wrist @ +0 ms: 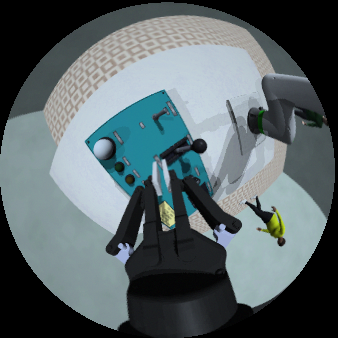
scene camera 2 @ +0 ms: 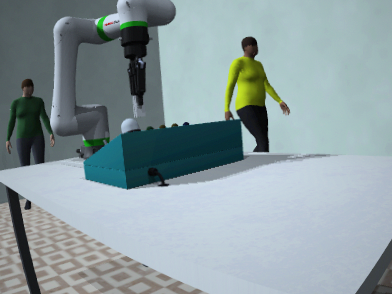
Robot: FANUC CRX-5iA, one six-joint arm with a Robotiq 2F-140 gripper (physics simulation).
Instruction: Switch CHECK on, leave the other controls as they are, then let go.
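Places are measured from the arm's base along level axes (x ahead, y left, z up), in centimetres.
Pixels of known places: gripper, fingertip midpoint: [wrist: 160, 166] [scene camera 2: 140, 116]; arm's base at its link origin: [wrist: 254, 120].
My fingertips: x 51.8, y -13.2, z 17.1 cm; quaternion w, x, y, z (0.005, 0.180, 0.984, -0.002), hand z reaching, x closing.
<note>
For each thing: its middle in the pictures, then the offset to it from my fingertips. "pt": a spot on its surface instead. Level surfaces: height alone.
- teal control box at the middle of its body: [scene camera 2: 164, 146] [wrist: 168, 172] dy +8.0, dx +1.8, dz -10.7 cm
- CHECK switch at the middle of its body: [wrist: 159, 113] dy -9.5, dx -6.7, dz -8.2 cm
- white dome at a spot on its surface: [wrist: 104, 148] pt dy -10.9, dx +7.8, dz -0.9 cm
- green button at a spot on its surface: [wrist: 119, 167] pt dy -4.8, dx +9.7, dz -3.3 cm
- amber button at a spot on its surface: [wrist: 130, 178] pt dy -0.4, dx +9.8, dz -3.7 cm
- black hooked part at a spot on its surface: [scene camera 2: 157, 176] pt dy -7.2, dx +14.4, dz -17.1 cm
- table at its surface level: dz -18.8 cm
The teal control box [scene camera 2: 180, 150] [wrist: 135, 142] stands on the table. The CHECK switch [wrist: 160, 116], a small grey lever, is near the panel's upper edge in the wrist view, between its blurred label and a small plate; I cannot tell which way it is set. It is hidden in the scene view. My gripper [scene camera 2: 138, 114] [wrist: 160, 166] is shut, its pale fingertips close together with no object seen between them. It points down above the panel, apart from the CHECK switch, and overlaps the panel beside the black-knobbed lever [wrist: 199, 146] in the wrist view.
A white dome [scene camera 2: 129, 125] [wrist: 104, 148], a green button [wrist: 119, 167] and an amber button [wrist: 130, 178] stand along one panel side. A black hooked part [scene camera 2: 157, 176] is at the box's side. Two people [scene camera 2: 250, 82] [scene camera 2: 29, 117] stand beyond the table [scene camera 2: 280, 215].
</note>
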